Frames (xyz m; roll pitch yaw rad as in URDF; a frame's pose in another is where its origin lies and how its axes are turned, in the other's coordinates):
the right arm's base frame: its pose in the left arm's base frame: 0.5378 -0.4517 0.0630 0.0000 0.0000 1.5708
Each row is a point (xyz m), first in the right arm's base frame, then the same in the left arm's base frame.
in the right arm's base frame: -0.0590 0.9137 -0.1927
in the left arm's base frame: -0.3759 -0.5107 -0.1297
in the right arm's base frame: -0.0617 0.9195 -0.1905
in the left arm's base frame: -0.3817 -0.5134 -0.1275
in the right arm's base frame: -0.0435 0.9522 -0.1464
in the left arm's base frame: -0.4144 -0.4952 -0.0834
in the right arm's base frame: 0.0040 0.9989 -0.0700
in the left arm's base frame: -0.4611 -0.4477 -0.0070
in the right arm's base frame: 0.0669 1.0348 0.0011
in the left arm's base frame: -0.4970 -0.3848 0.0641
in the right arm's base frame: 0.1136 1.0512 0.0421
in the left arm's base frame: -0.5134 -0.3381 0.1051
